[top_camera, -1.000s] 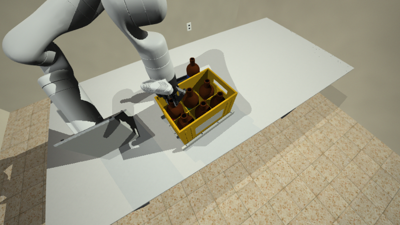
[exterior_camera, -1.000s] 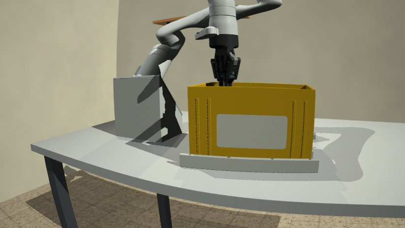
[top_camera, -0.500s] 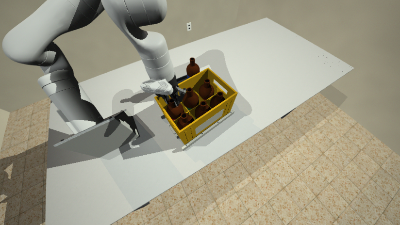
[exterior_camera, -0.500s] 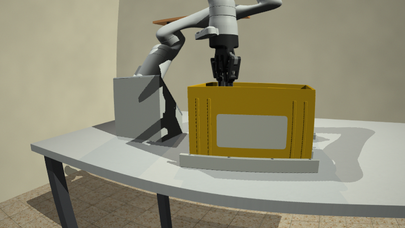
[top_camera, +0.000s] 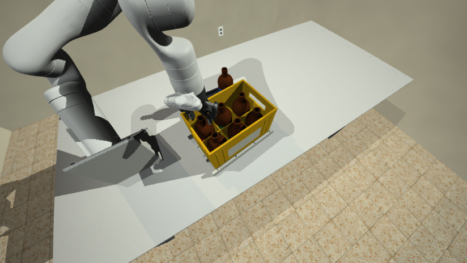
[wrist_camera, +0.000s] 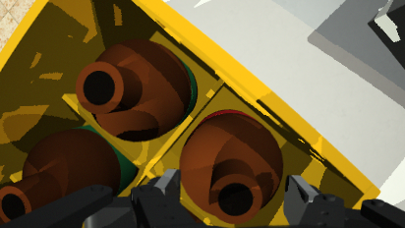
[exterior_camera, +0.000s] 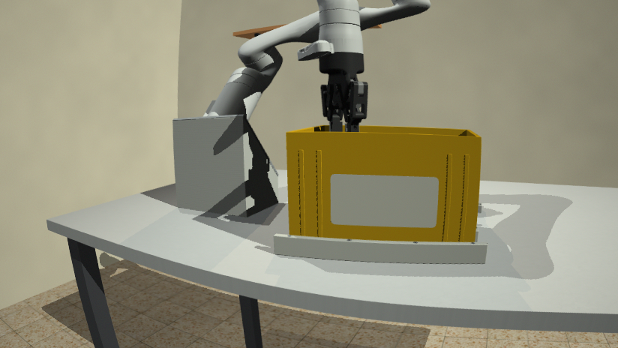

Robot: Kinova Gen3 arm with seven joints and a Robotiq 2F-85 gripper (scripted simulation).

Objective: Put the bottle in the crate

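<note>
My hand is 9 cm short of the yellow crate, 5 cm to the left of it and 8 cm above it. The rest, counted from my hand: tray 13 cm ahead, 17 cm to the left, 15 cm below.
</note>
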